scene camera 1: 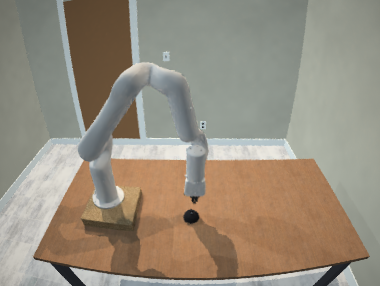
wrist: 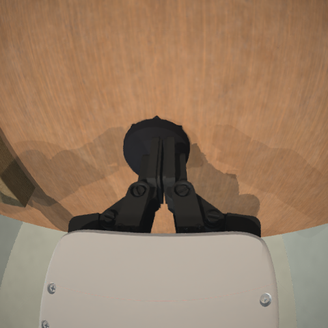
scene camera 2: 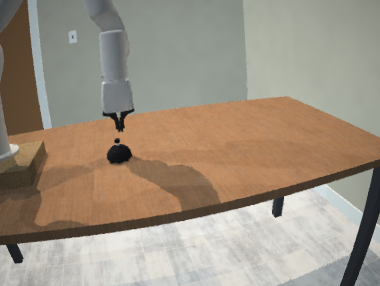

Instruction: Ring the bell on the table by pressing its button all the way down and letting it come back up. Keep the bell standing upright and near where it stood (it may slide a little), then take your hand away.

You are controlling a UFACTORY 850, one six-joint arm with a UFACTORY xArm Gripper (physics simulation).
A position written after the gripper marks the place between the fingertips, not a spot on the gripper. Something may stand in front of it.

Observation:
In view: the gripper (scene camera 2: pixel 120 131) and a black dome-shaped bell (wrist: pixel 137 140).
The gripper is seen too in the wrist view (wrist: pixel 164 151).

